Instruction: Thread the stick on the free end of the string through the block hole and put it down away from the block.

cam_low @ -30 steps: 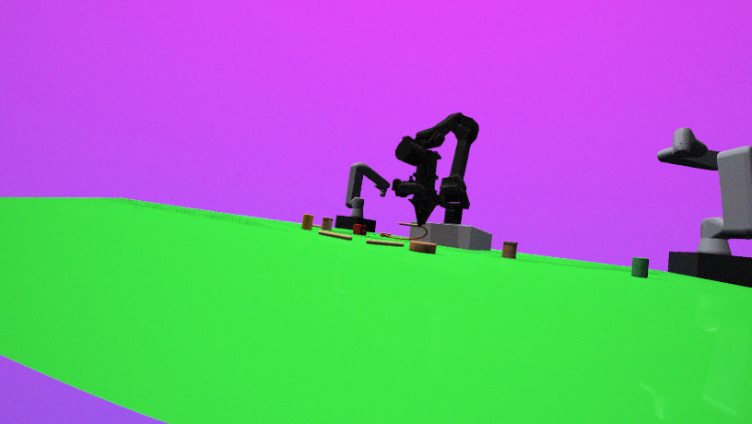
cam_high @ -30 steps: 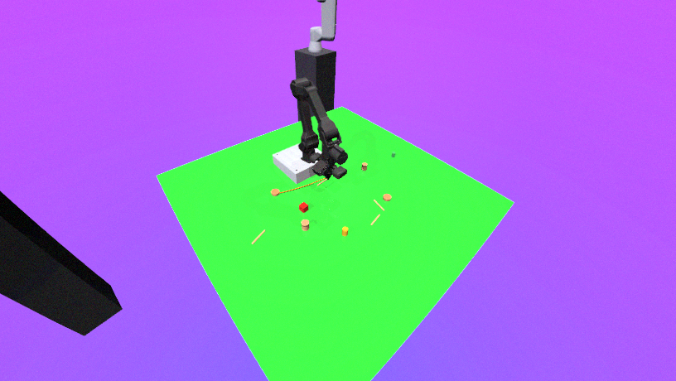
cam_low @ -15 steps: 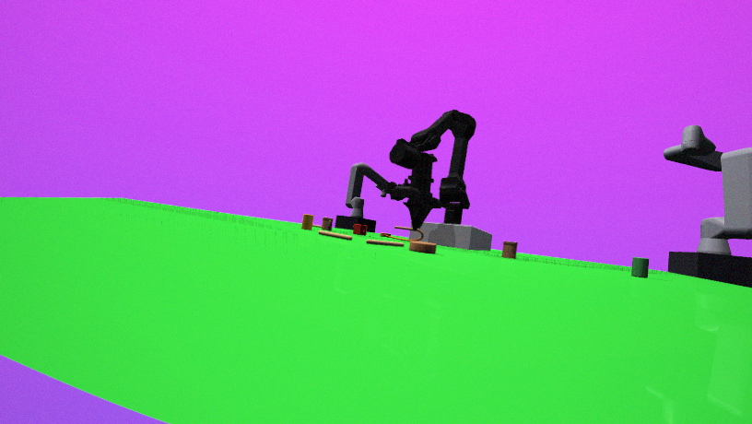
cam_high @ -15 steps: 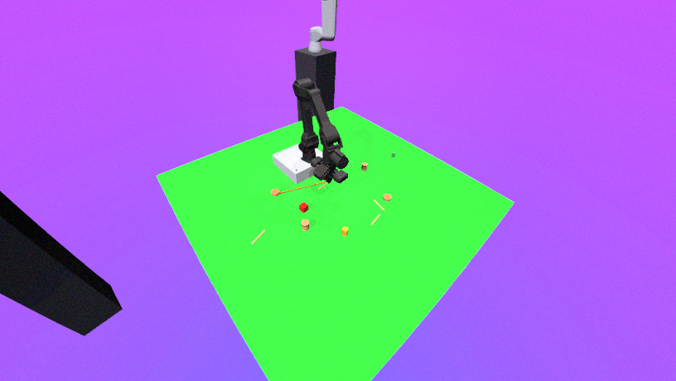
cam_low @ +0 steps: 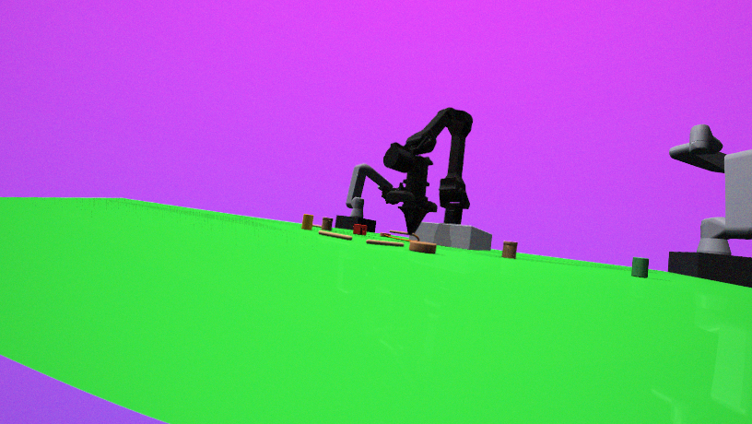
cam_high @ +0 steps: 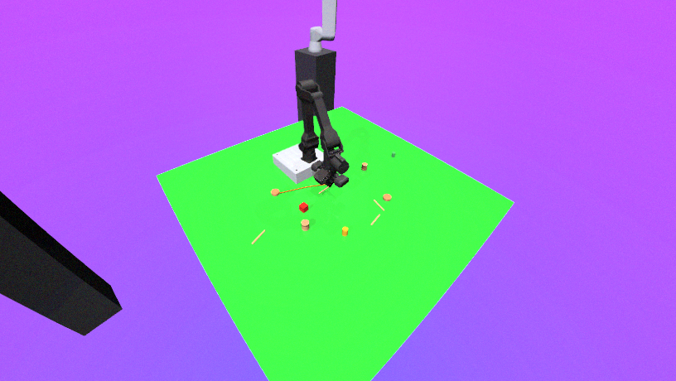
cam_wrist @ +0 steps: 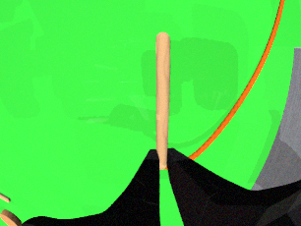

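My gripper tip is now 17 cm to the left of the red block and 1 cm above it. Also, from my gripper tip: round wooden button (17 cm behind, 19 cm to the right, 1 cm below); thin wooden stick (1 cm to the right); tan cylinder (8 cm ahead, 24 cm to the right).
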